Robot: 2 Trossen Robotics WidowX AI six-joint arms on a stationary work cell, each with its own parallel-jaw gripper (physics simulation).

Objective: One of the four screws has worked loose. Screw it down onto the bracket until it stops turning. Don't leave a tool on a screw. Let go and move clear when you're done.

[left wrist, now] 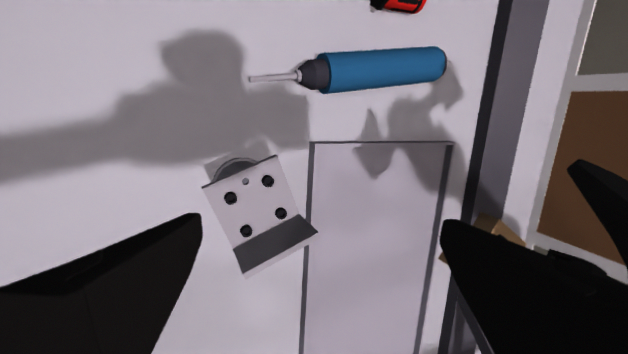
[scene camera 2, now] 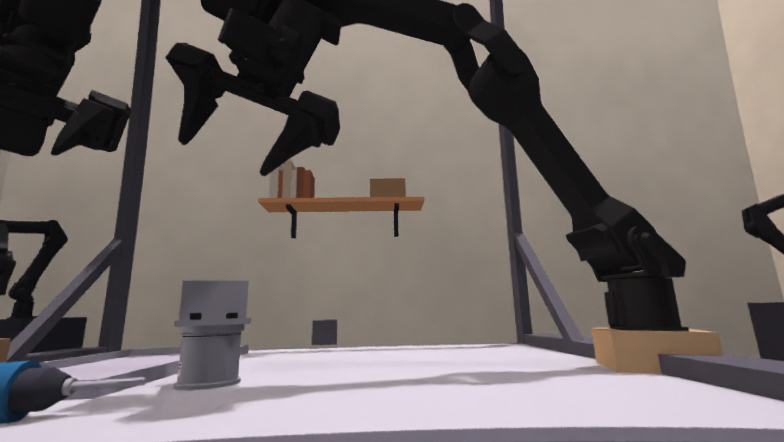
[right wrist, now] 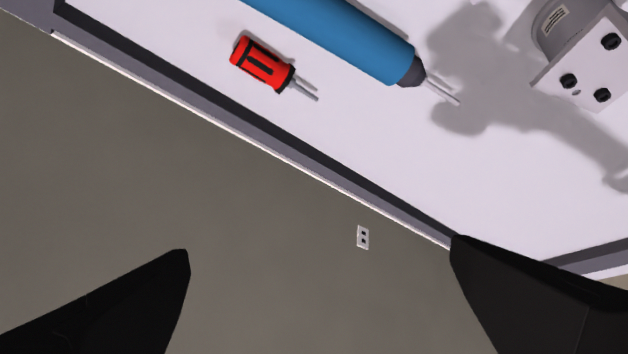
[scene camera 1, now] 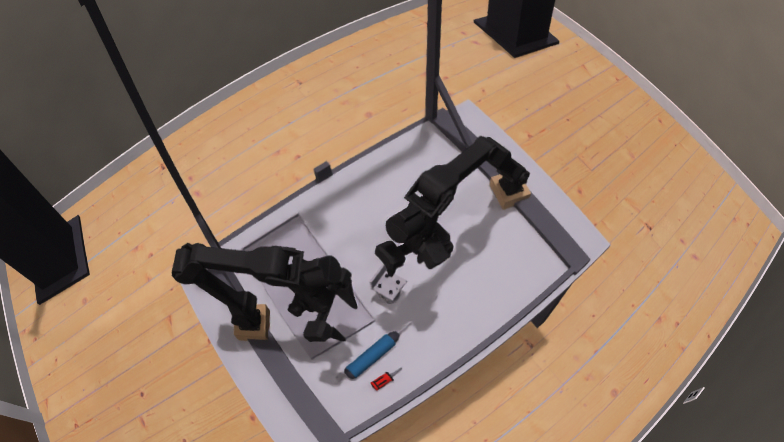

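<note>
The pale bracket sits on a grey cylinder. Its plate shows four dark screws in the left wrist view; I cannot tell which is loose. A blue-handled driver lies on the table beside it. A small red screwdriver lies near the blue one. My left gripper is open and empty, high above the bracket. My right gripper is open and empty, raised above the table near the blue driver's handle.
A flat grey panel lies beside the bracket, under my right arm. A dark raised rail runs along the table edge past the red screwdriver. Upright frame posts stand at the table's edges. The two grippers are fairly close together.
</note>
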